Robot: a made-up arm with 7 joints. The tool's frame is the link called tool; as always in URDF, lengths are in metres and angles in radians. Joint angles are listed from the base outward.
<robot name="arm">
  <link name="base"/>
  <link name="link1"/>
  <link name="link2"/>
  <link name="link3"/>
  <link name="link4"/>
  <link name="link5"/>
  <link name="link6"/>
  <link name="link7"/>
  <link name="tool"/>
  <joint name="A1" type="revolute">
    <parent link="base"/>
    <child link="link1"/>
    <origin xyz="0 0.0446 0" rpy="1.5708 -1.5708 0"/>
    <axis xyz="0 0 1"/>
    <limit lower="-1.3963" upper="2"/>
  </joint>
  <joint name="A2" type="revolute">
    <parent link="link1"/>
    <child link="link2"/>
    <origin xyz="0 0 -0.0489" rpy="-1.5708 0 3.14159"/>
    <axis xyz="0 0 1"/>
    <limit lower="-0.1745" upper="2"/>
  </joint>
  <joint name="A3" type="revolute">
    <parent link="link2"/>
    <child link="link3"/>
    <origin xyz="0.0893 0 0" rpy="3.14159 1.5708 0"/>
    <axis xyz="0 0 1"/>
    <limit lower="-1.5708" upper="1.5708"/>
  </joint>
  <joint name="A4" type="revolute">
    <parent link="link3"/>
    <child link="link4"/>
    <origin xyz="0 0 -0.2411" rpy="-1.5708 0 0"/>
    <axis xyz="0 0 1"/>
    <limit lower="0" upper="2.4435"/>
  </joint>
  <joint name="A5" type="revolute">
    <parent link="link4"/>
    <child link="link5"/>
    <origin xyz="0 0.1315 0" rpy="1.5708 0 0"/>
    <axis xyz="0 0 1"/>
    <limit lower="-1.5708" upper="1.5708"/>
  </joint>
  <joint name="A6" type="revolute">
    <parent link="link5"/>
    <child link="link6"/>
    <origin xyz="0 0 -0.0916" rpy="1.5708 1.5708 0"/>
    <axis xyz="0 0 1"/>
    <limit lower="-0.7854" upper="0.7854"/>
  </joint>
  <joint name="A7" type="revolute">
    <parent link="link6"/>
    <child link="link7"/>
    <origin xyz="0 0 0" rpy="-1.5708 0 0"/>
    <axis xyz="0 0 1"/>
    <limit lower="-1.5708" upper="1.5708"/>
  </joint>
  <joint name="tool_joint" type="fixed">
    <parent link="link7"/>
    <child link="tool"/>
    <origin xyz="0 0 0" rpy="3.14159 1.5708 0"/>
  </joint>
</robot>
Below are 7 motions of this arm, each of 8 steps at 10 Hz.
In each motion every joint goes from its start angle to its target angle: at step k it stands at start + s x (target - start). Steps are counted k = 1, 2, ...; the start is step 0. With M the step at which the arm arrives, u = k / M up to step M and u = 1 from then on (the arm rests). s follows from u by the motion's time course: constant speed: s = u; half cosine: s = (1 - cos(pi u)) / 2; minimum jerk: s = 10 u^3 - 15 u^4 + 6 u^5.
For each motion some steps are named. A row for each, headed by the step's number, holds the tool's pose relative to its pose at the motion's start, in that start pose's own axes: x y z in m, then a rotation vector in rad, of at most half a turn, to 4 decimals.
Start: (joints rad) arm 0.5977 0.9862 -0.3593 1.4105 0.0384 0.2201 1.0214
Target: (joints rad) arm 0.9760 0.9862 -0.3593 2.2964 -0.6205 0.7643 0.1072
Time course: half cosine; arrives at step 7
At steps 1, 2, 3, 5, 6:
1: 0.0129 0.0022 0.0037 0.0675 0.0104 -0.0387
2: 0.0483 0.0052 0.0159 0.2701 0.0296 -0.1463
3: 0.0957 0.0012 0.0373 0.5942 0.0286 -0.2950
5: 0.1737 -0.0369 0.0887 1.3725 -0.1004 -0.5492
6: 0.1910 -0.0566 0.1049 1.6468 -0.1845 -0.6036

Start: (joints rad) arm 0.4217 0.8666 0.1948 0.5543 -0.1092 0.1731 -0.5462
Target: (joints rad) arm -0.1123 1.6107 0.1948 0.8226 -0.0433 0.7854 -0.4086
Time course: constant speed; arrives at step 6
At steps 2, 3, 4, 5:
2: -0.0042 0.1064 -0.0455 0.1524 0.0503 -0.2632
3: 0.0108 0.1560 -0.0598 0.2317 0.0651 -0.3848
4: 0.0363 0.2000 -0.0683 0.3127 0.0723 -0.4989
5: 0.0707 0.2363 -0.0710 0.3951 0.0712 -0.6051

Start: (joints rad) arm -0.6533 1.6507 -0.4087 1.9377 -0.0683 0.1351 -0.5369
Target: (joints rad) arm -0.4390 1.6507 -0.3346 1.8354 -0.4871 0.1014 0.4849
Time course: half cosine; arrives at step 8
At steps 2, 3, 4, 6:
2: -0.0042 0.0073 -0.0039 -0.1021 -0.0165 -0.0695
3: -0.0087 0.0157 -0.0079 -0.2164 -0.0199 -0.1498
4: -0.0140 0.0260 -0.0121 -0.3525 -0.0031 -0.2461
6: -0.0234 0.0461 -0.0180 -0.6047 0.0879 -0.4167

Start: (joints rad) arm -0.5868 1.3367 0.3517 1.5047 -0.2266 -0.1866 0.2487
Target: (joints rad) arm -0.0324 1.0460 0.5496 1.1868 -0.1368 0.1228 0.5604
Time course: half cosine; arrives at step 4
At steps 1, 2, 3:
1: -0.0109 0.0044 0.0025 0.0557 0.0908 0.0812
2: -0.0346 0.0082 0.0069 0.1756 0.2613 0.3285
3: -0.0531 0.0038 0.0050 0.2705 0.3487 0.6332

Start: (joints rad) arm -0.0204 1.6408 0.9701 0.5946 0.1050 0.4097 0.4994
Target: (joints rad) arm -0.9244 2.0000 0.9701 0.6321 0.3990 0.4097 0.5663
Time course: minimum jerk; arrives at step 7
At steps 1, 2, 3, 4, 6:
1: 0.0042 -0.0013 -0.0004 -0.0056 0.0007 -0.0171
2: 0.0260 -0.0107 -0.0033 -0.0382 0.0042 -0.1062
3: 0.0642 -0.0401 -0.0120 -0.1134 0.0127 -0.2685
4: 0.1002 -0.0943 -0.0259 -0.2275 0.0292 -0.4554
6: 0.1212 -0.1912 -0.0440 -0.4150 0.0678 -0.6857

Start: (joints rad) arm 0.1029 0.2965 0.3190 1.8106 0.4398 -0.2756 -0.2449
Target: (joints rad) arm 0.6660 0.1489 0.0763 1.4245 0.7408 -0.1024 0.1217
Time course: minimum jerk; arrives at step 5
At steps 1, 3, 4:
1: -0.0056 -0.0067 -0.0060 -0.0141 0.0140 0.0328
3: -0.0453 -0.0946 -0.0798 -0.2422 0.1243 0.3924
4: -0.0485 -0.1376 -0.1131 -0.3727 0.1494 0.5357

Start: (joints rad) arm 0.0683 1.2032 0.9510 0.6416 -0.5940 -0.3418 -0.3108
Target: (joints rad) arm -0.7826 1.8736 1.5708 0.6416 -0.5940 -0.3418 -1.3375
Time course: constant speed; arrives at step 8
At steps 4, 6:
4: 0.0542 0.1263 -0.0923 0.6554 -0.2860 -0.1660
6: 0.1266 0.1518 -0.1328 0.9428 -0.4881 -0.1087

